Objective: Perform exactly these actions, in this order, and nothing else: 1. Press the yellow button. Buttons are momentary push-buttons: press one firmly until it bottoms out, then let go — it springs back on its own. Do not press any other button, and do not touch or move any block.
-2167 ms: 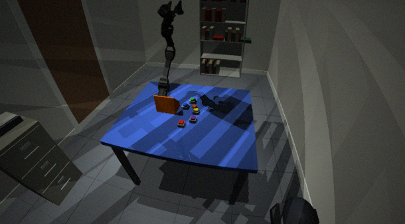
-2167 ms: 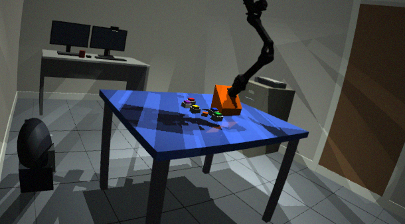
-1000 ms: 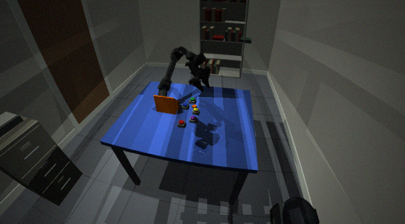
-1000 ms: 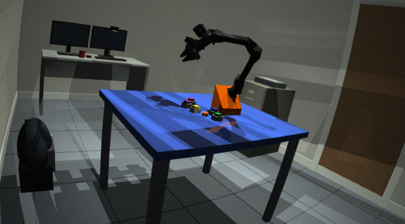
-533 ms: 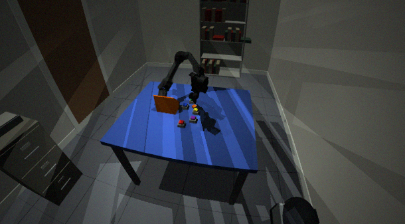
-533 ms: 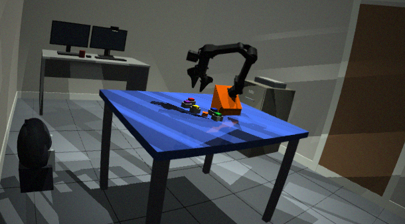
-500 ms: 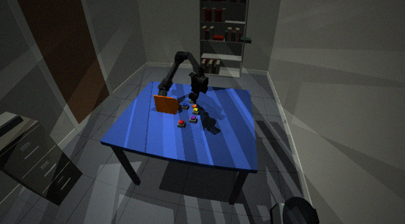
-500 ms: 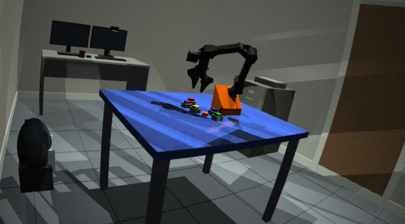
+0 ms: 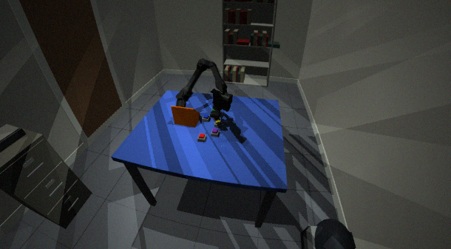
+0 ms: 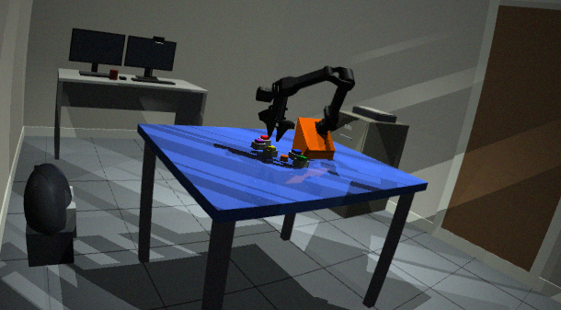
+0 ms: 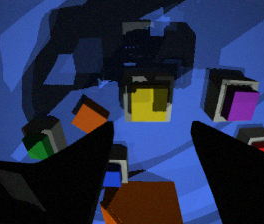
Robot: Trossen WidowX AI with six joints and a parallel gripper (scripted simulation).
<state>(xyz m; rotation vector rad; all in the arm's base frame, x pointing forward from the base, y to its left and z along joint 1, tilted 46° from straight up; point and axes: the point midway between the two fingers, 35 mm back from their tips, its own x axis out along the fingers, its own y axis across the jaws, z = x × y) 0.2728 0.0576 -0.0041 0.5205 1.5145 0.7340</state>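
Now: the yellow button 40 mm below my gripper tip. The rest, counted from my gripper tip: small orange block 60 mm to the left, 60 mm below, 30 mm behind; then blue button 110 mm behind, 40 mm to the left, 40 mm below; then purple button 100 mm to the right, 40 mm below, 10 mm ahead.
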